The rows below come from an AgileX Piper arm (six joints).
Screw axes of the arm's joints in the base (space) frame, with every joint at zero. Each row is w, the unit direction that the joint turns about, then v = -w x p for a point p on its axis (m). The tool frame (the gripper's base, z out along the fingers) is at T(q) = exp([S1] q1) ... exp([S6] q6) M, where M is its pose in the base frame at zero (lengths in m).
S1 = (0, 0, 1, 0, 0, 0)
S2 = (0, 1, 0, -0.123, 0, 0)
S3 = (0, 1, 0, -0.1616, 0, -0.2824)
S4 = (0.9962, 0, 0.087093, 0, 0.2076, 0)
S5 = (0, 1, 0, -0.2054, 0, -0.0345)
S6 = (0.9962, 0, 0.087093, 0, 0.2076, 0)
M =
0.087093 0 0.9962 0.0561
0 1 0 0
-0.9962 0 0.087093 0.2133
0 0 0 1
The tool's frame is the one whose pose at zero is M.
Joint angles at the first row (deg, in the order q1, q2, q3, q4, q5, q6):
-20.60, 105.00, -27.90, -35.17, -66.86, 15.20
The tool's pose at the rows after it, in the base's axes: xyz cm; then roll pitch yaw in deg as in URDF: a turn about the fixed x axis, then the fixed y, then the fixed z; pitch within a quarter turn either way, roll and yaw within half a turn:
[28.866 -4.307 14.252 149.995 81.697 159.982]
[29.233 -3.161 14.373 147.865 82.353 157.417]
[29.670 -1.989 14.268 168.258 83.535 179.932]
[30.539 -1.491 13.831 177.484 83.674 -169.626]
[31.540 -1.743 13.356 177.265 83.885 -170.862]
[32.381 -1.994 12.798 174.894 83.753 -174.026]
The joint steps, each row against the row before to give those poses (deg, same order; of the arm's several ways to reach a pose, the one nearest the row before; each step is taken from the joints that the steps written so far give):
4.12, 0.00, 0.00, 6.16, -0.10, -2.39
3.47, 0.00, -0.05, 4.31, -0.12, -1.28
2.59, 0.66, -0.67, 0.68, -0.05, -2.96
1.24, 2.00, -1.84, 0.12, -0.14, -1.13
0.15, 2.24, -2.17, 1.28, -0.14, -0.38
0.00, 2.10, -1.88, 0.86, 0.00, -0.06

